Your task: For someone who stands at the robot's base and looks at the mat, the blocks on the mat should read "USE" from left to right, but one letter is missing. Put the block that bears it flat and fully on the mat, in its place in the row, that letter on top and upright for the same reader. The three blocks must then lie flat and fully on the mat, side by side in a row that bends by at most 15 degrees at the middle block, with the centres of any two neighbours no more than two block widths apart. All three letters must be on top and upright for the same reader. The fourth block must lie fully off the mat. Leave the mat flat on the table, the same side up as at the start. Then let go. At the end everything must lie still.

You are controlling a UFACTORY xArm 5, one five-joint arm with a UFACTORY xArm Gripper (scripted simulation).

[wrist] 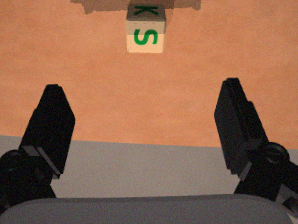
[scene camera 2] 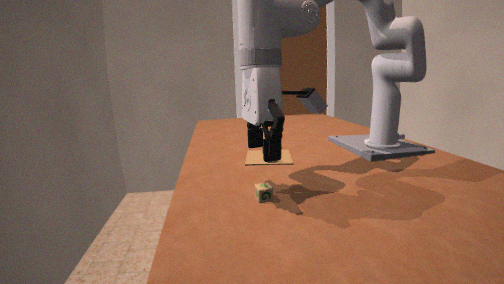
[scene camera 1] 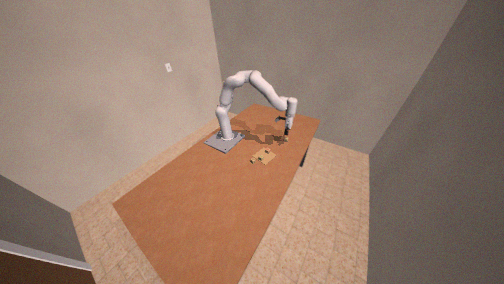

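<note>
A block (wrist: 145,33) is here in the scene, and I can see it. My own gripper (scene camera 2: 263,153) is visible to me too, and the same gripper also appears in the wrist view (wrist: 142,99).
</note>
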